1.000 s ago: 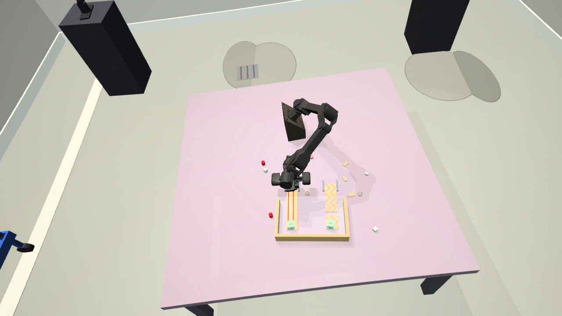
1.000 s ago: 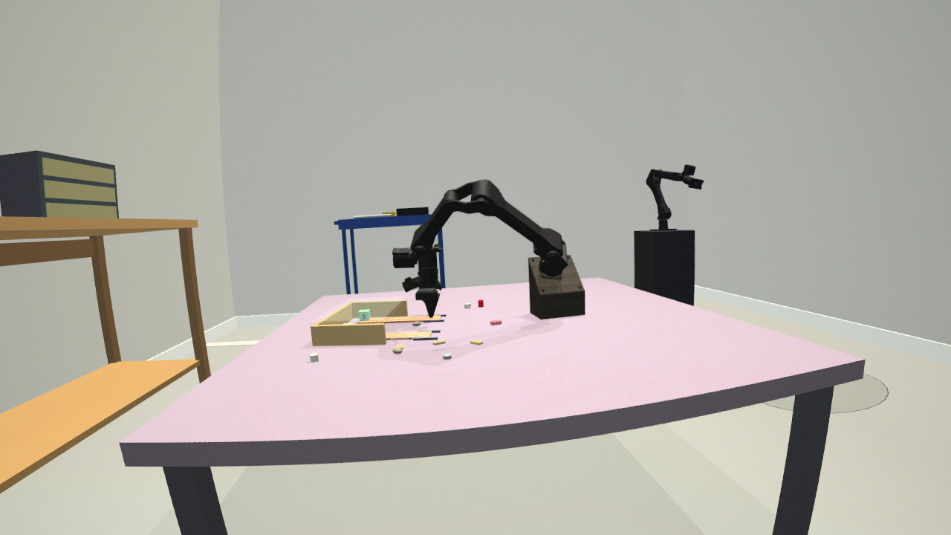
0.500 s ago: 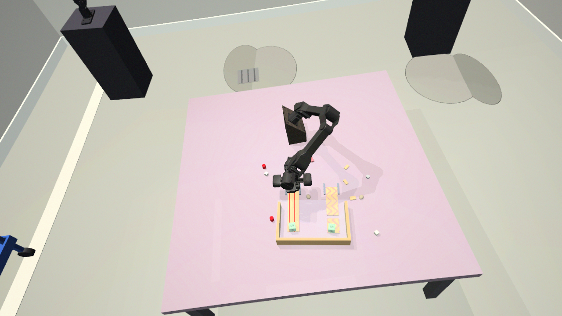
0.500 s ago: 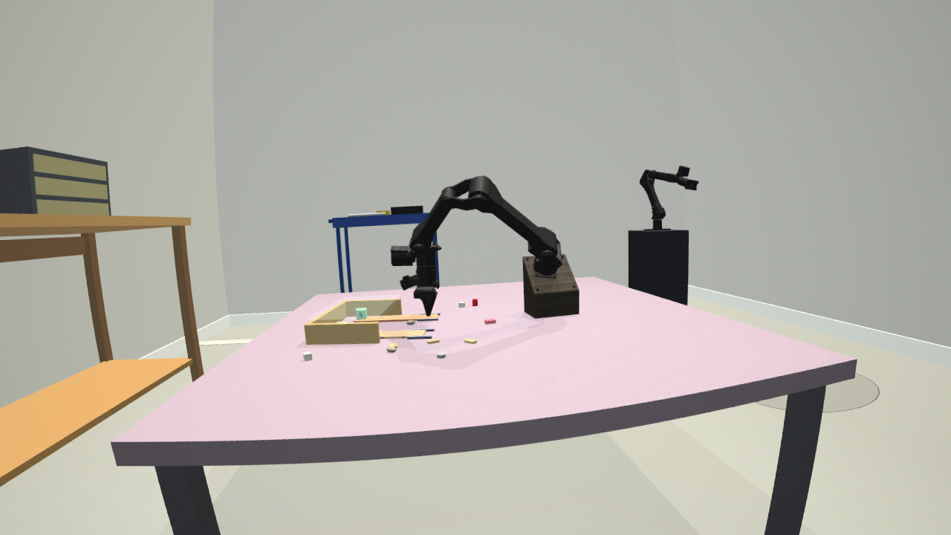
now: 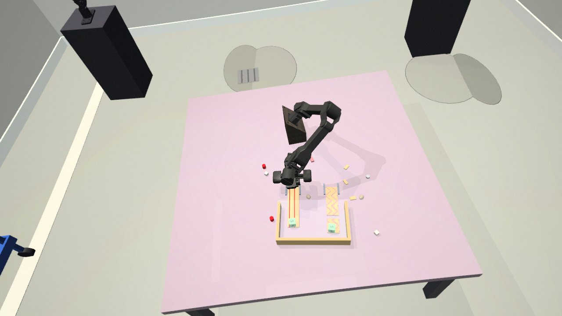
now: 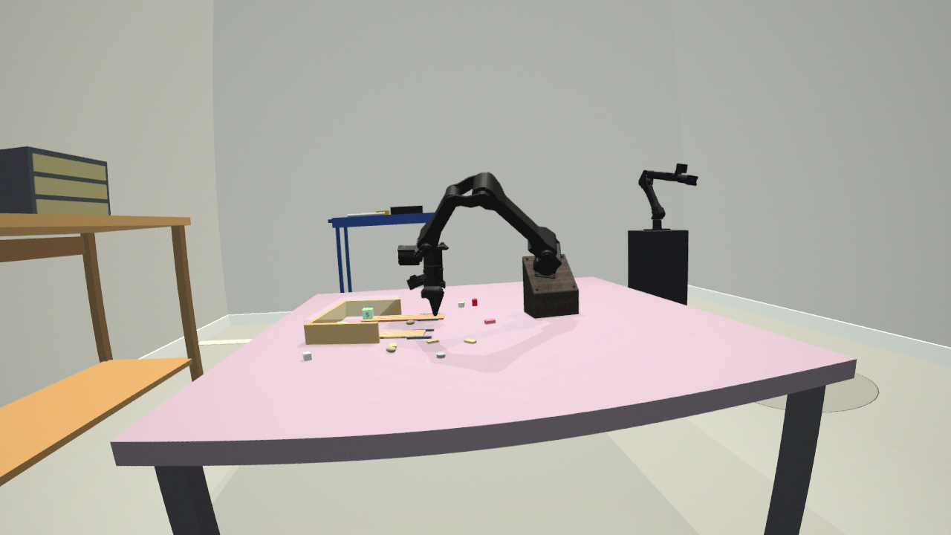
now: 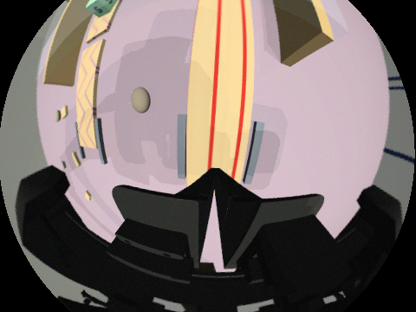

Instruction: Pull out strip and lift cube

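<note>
My gripper tip is now 10 cm short of the striped strip. From my gripper tip the other things lie so: pink block (16 cm behind, 10 cm to the left).
</note>
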